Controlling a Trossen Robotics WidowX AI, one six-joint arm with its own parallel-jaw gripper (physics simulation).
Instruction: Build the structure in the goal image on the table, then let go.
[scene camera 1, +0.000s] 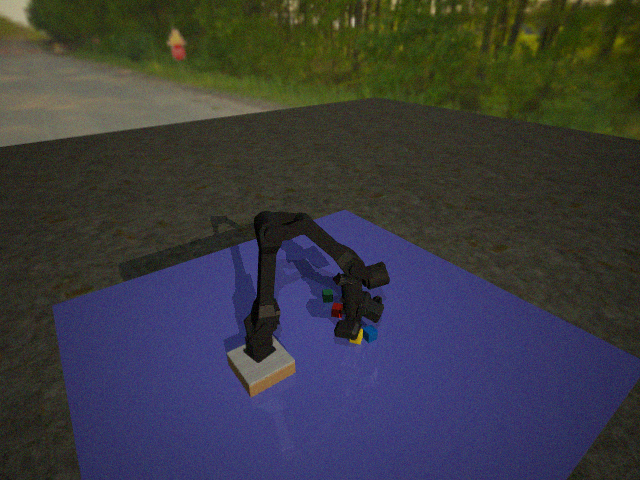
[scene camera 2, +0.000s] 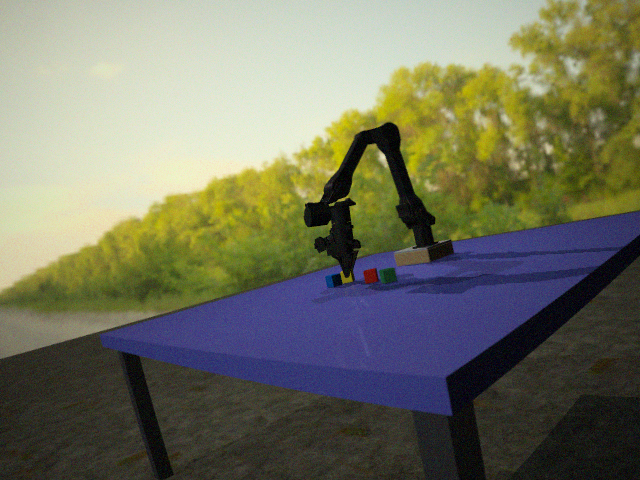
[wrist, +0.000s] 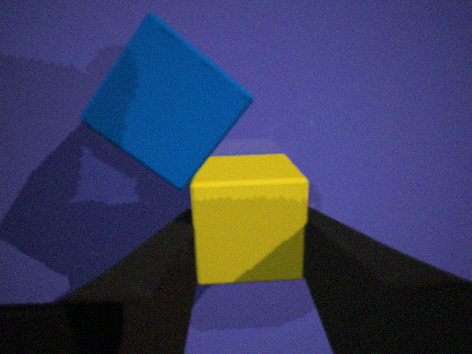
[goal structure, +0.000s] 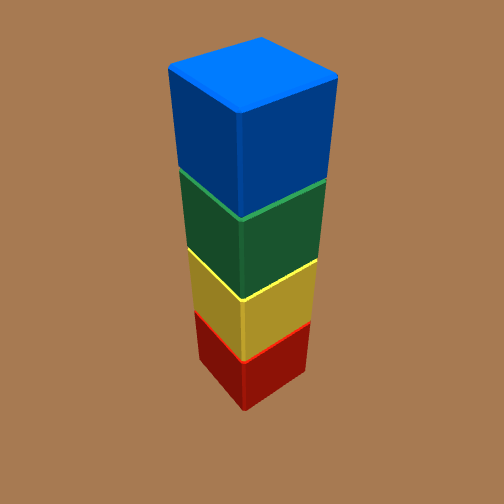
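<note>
My gripper (wrist: 246, 219) is shut on a yellow cube (scene camera 1: 356, 337) (wrist: 249, 230), one finger against each side, low at the table; in scene camera 2 the yellow cube (scene camera 2: 349, 279) shows partly behind the fingertips. A blue cube (scene camera 1: 370, 333) (scene camera 2: 332, 280) (wrist: 167, 102) lies close beside the yellow one, turned at an angle, its corner near or touching it in the wrist view. A red cube (scene camera 1: 336, 310) (scene camera 2: 370, 275) and a green cube (scene camera 1: 327, 295) (scene camera 2: 387, 275) stand on the table, close together, on the other side of the gripper from the blue cube.
The table (scene camera 1: 439, 403) (scene camera 2: 289, 351) has a blue-violet top. The arm's base block (scene camera 1: 273, 379) (scene camera 2: 412, 256) stands on it. The arm arches over from the base to the cubes, and its shadow falls across the table.
</note>
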